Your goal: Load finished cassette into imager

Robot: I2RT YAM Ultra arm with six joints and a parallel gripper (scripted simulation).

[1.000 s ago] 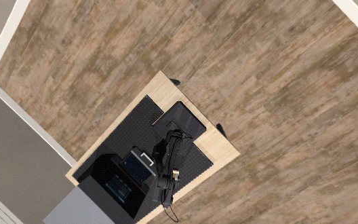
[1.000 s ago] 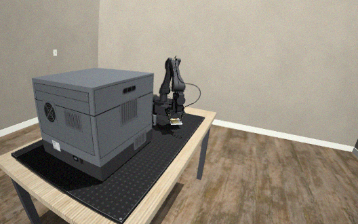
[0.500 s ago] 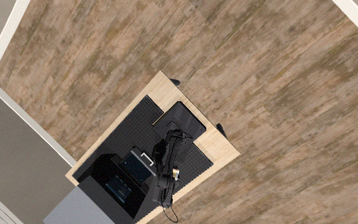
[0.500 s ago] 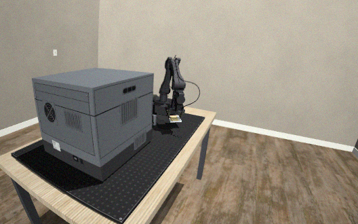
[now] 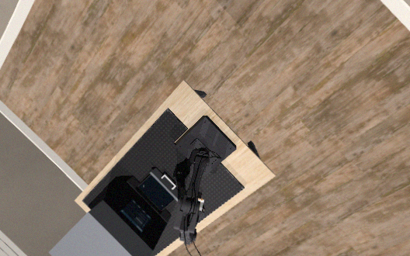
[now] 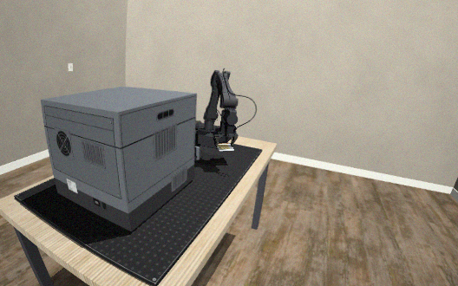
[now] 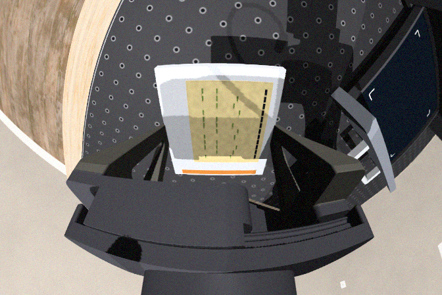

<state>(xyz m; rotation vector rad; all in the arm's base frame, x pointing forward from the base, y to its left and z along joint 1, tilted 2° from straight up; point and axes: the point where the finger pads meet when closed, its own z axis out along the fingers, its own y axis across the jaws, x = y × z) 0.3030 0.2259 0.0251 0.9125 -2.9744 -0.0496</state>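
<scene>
My gripper is now 250 mm to the left of the imager drawer, 200 mm short of it and 50 mm above it. The rest, counted from my hand: finished cassette: right at my hand.
</scene>
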